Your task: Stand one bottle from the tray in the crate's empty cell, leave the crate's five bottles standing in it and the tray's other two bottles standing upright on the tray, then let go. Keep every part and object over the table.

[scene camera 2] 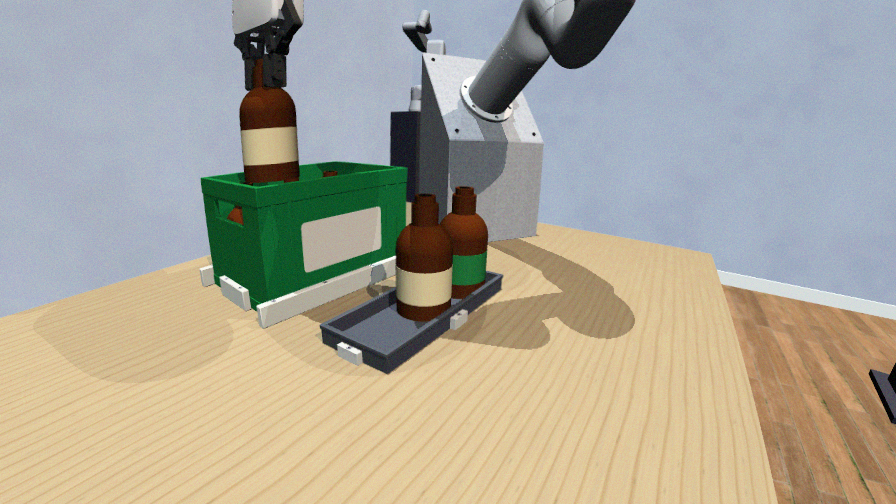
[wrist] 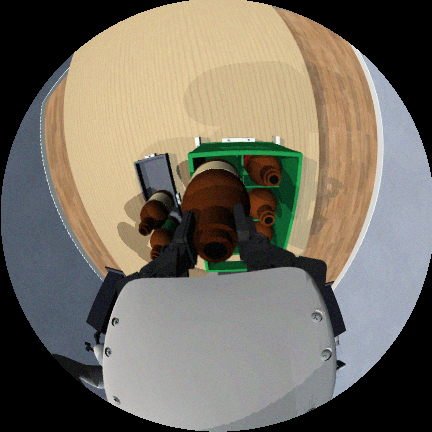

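Pixels of known places: gripper, fingertip midpoint: (scene camera 2: 265, 89) (wrist: 214, 220); arm's base at its link origin: (scene camera 2: 485, 100).
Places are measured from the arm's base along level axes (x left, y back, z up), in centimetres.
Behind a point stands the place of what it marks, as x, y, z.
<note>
My gripper (scene camera 2: 264, 72) {2.3, -50.8, -1.1} (wrist: 214, 220) {2.3, -50.8, -1.1} is shut on the neck of a brown bottle with a cream label (scene camera 2: 269, 145) {5.8, -52.1, -8.3} (wrist: 215, 192) {2.3, -53.3, -1.7}. The bottle is upright, its base at the rim of the green crate (scene camera 2: 281, 241) {6.7, -51.8, -20.4} (wrist: 296, 200) {-12.2, -47.7, -13.2}, over the near-left end in the scene view; its lowest edge is hidden behind the rim. In the wrist view several brown bottles stand in the crate's right row; the held bottle hides much of the other row. A cream-labelled bottle (scene camera 2: 424, 275) {21.5, -40.6, -23.8} (wrist: 156, 210) {16.8, -40.4, -19.8} and a green-labelled bottle (scene camera 2: 468, 250) {21.0, -31.4, -22.8} (wrist: 161, 240) {16.9, -31.6, -19.1} stand upright on the dark tray (scene camera 2: 363, 332) {18.4, -47.9, -30.1} (wrist: 154, 175) {20.7, -46.0, -30.1}.
White blocks (scene camera 2: 325, 294) {7.4, -46.1, -29.2} (wrist: 239, 140) {-2.4, -56.0, -27.6} line the crate's foot. Small white blocks (scene camera 2: 349, 352) {21.9, -52.5, -29.3} (scene camera 2: 459, 319) {25.1, -37.9, -29.5} touch the tray's sides. The grey robot base (scene camera 2: 494, 181) {5.7, -3.5, -17.3} stands behind the crate and tray. The table's right edge is beyond the tray in the scene view.
</note>
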